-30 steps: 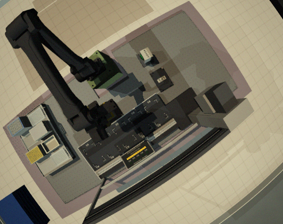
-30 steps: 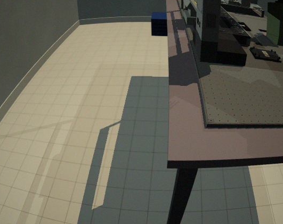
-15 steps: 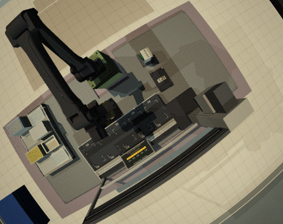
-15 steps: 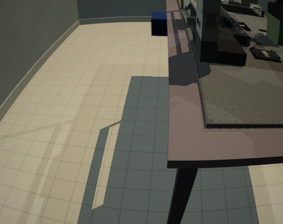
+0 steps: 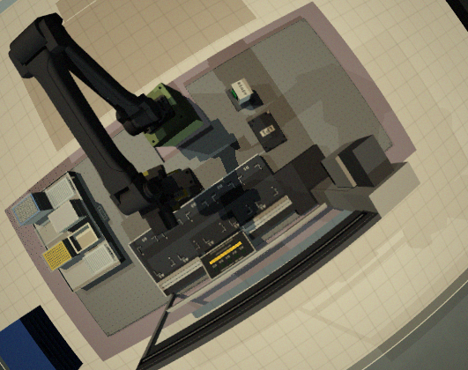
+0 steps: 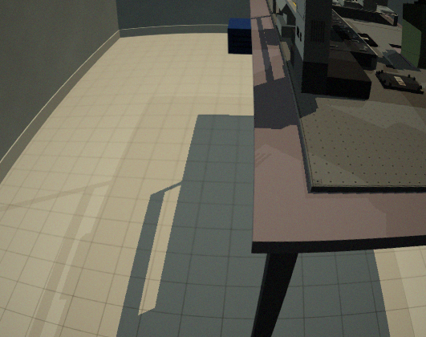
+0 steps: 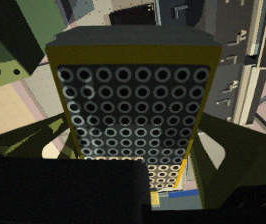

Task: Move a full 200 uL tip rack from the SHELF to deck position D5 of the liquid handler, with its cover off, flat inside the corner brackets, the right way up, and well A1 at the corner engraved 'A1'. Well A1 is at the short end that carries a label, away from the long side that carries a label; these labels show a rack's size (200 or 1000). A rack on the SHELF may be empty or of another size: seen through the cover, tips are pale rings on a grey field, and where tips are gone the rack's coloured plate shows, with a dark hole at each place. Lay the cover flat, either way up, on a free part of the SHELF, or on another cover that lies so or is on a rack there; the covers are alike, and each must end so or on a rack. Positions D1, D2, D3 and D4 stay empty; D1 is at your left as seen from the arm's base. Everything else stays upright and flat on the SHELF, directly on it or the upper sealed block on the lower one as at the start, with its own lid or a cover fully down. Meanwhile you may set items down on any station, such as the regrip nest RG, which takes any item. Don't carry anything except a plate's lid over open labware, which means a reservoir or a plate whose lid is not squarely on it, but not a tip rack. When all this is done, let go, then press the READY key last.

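Right now the yellow tip rack is 10 mm to the left of my hand and 10 mm above it. The rest, counted from my hand: shelf label 360 mm to the right, 320 mm below, 90 mm behind; then ready key box 380 mm to the left, 250 mm below, 200 mm behind; then RG nest 310 mm below, 10 mm ahead.
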